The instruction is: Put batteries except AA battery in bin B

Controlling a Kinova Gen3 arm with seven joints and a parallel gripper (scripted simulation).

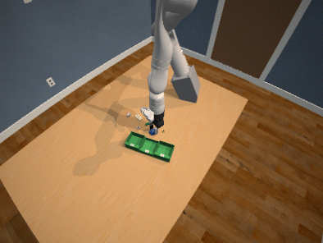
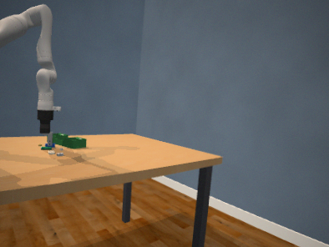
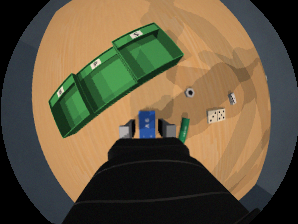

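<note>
Right now my hand is 1 cm past the blue battery and 2 cm above it. The rest, counted from my hand: green cylinder battery: 3 cm behind, 6 cm to the right, 2 cm below; washer-like part: 3 cm ahead, 9 cm to the right, 2 cm below; green three-part bin: 10 cm ahead, 4 cm to the left, 1 cm below.
</note>
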